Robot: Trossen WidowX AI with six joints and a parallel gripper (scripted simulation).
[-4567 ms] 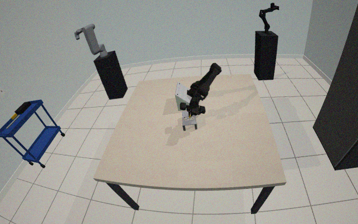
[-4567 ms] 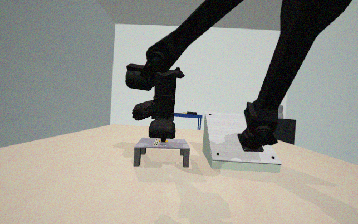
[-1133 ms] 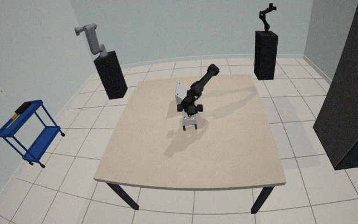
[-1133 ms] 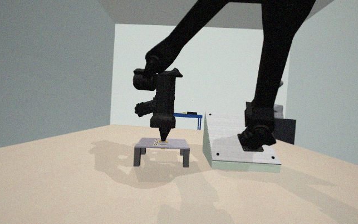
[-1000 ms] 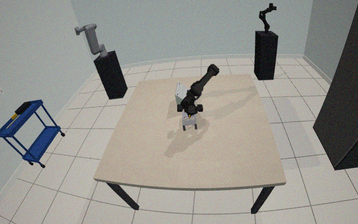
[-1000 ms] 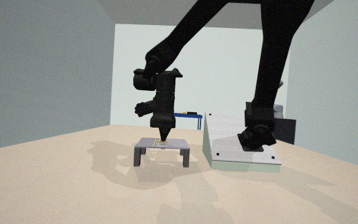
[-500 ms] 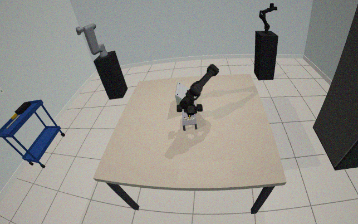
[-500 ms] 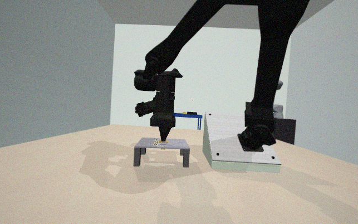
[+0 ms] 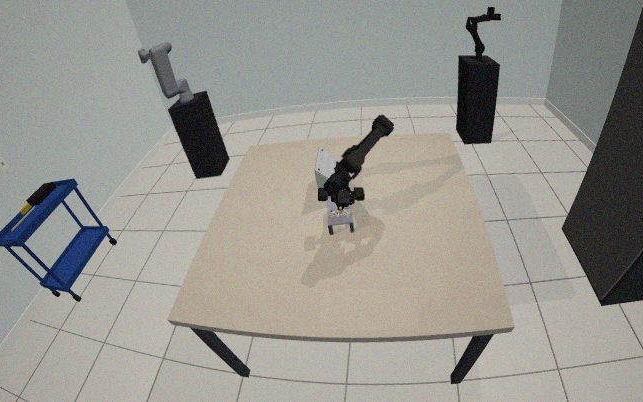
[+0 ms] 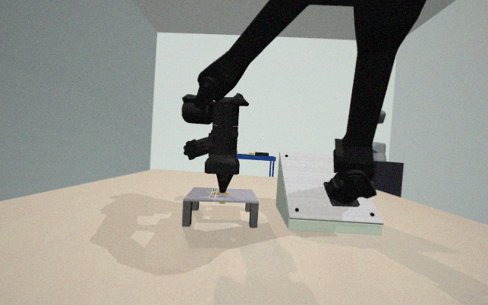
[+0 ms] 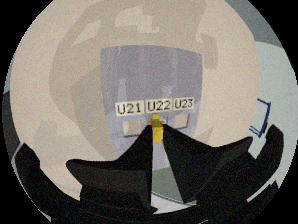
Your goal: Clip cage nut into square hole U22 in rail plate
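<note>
The cage nut is 1 cm below my gripper tip.
</note>
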